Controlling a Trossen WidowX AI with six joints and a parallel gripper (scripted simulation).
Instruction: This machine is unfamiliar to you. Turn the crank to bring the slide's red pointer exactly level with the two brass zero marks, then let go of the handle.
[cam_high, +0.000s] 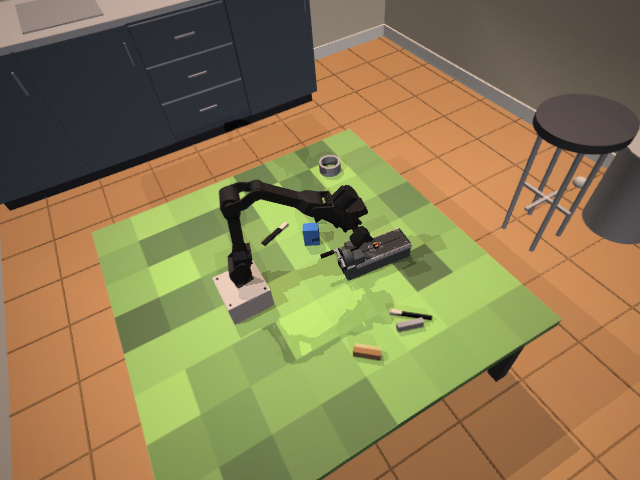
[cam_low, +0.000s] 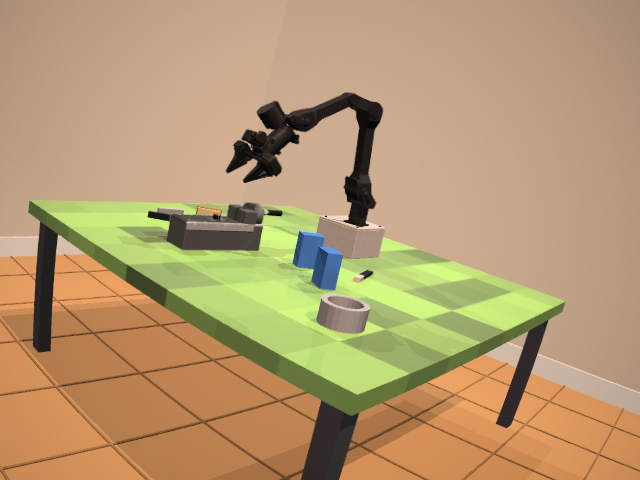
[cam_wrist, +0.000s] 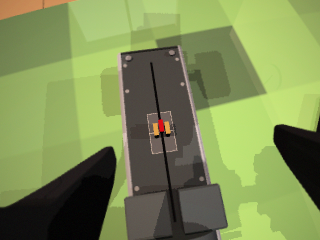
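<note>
The crank handle lies 120 mm behind my gripper tip, 90 mm below it and 70 mm to the left of it. From my gripper tip the other things lie so: grey bar: 280 mm to the right, 180 mm below, 70 mm behind; then wooden block: 260 mm to the right, 240 mm behind, 180 mm below; then red pointer: 110 mm below, 50 mm ahead.
</note>
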